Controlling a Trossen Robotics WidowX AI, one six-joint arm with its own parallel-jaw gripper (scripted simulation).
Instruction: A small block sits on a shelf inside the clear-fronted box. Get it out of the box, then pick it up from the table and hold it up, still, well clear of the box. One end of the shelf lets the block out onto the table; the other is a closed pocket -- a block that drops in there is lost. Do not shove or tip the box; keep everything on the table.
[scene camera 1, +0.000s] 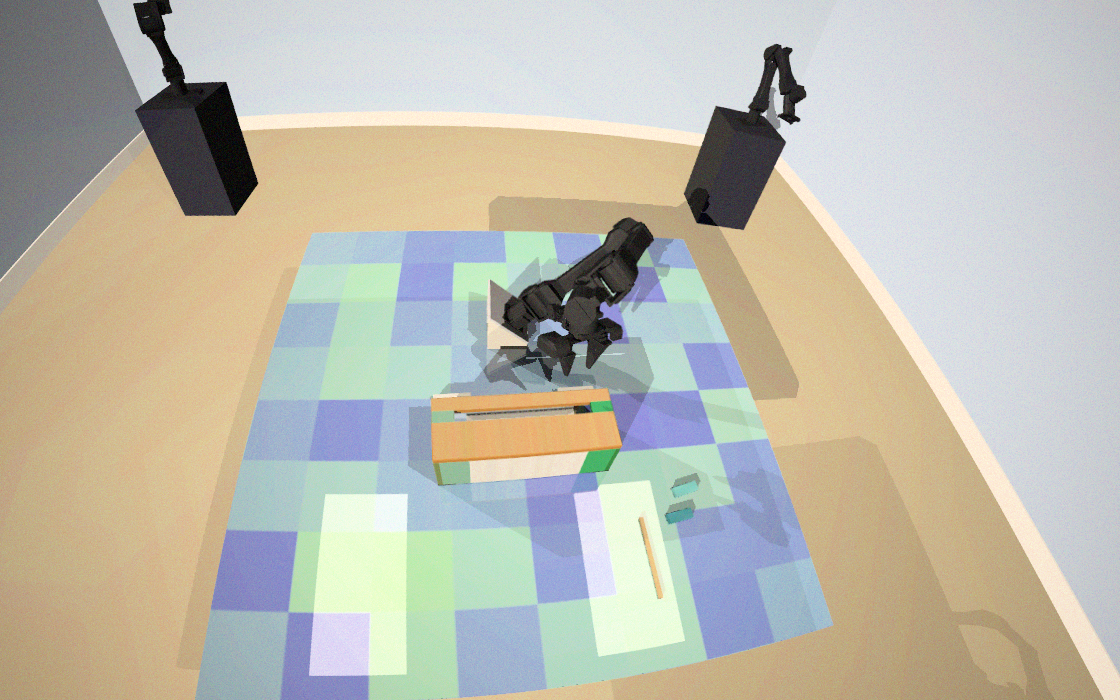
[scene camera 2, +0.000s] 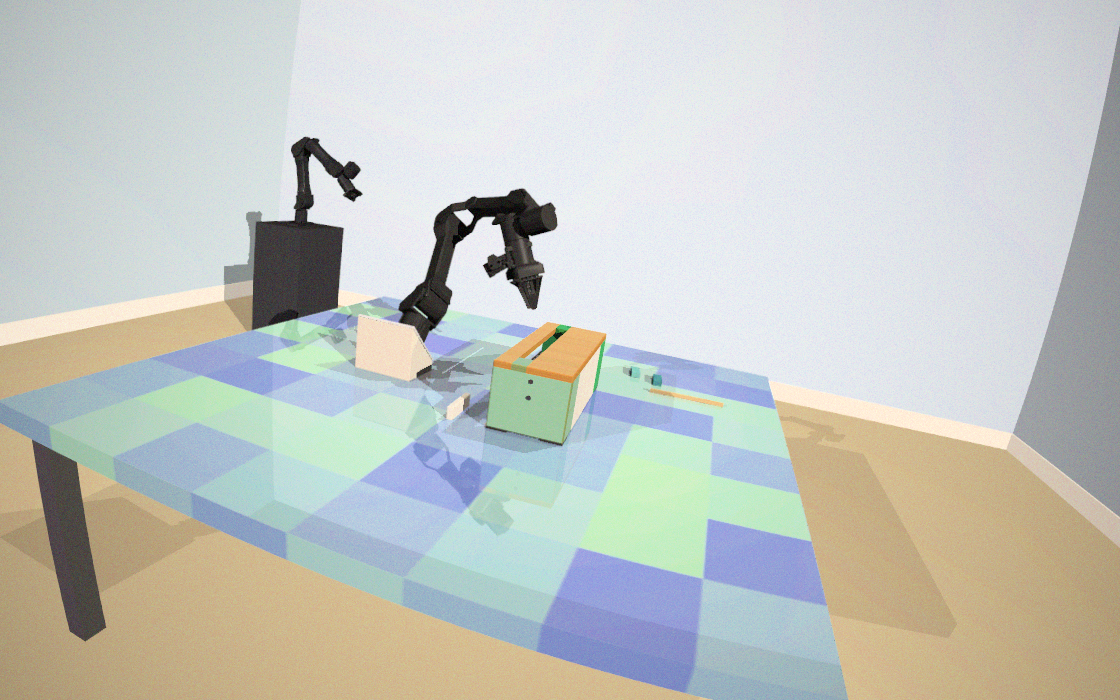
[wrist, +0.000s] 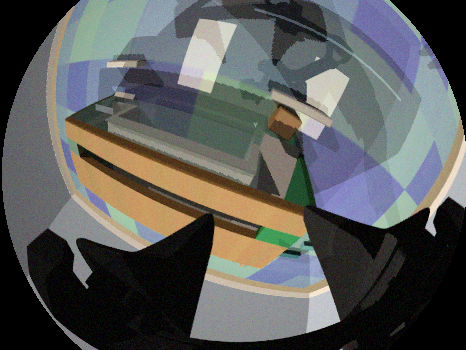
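The gripper appears in scene camera 1, in the wrist view and in scene camera 2 (532, 309). On the gripper, (scene camera 1: 596, 346) and (wrist: 345, 291) are the same spot. A box is visible in scene camera 2, in the wrist view and in scene camera 1 (481, 438). For the box, too, (wrist: 164, 168) and (scene camera 2: 531, 335) are one and the same spot.
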